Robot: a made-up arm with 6 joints. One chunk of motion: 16 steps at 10 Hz.
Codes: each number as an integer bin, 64 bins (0 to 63) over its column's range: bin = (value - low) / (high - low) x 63, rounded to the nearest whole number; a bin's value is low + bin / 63 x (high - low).
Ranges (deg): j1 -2.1..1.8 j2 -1.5..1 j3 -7.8..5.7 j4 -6..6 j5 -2.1..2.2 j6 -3.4..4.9
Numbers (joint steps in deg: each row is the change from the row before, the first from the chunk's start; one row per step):
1: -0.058 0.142 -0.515 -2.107 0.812 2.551
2: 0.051 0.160 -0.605 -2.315 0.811 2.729
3: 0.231 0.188 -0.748 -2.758 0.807 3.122
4: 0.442 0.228 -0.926 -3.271 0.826 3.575
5: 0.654 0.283 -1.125 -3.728 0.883 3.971
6: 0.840 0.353 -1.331 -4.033 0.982 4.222
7: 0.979 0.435 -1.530 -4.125 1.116 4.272
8: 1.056 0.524 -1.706 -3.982 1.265 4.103
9: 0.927 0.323 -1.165 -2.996 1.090 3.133
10: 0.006 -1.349 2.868 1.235 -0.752 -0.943
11: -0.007 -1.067 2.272 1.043 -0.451 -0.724
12: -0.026 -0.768 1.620 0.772 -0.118 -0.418
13: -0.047 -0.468 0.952 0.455 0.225 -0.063
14: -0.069 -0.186 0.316 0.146 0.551 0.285
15: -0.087 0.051 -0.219 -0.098 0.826 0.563
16: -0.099 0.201 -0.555 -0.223 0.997 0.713
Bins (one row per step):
1: 33 41 34 20 43 45
2: 35 42 34 19 43 47
3: 38 43 33 17 43 50
4: 41 44 32 14 43 53
5: 44 45 31 12 44 56
6: 47 47 30 10 45 58
7: 50 49 29 10 47 58
8: 51 51 28 11 49 57
9: 49 46 31 16 47 50
10: 34 4 50 38 20 19
11: 34 11 47 37 24 20
12: 34 18 44 36 29 23
13: 33 26 41 34 34 25
14: 33 33 38 32 39 28
15: 33 39 35 31 43 30
16: 32 43 34 30 45 31

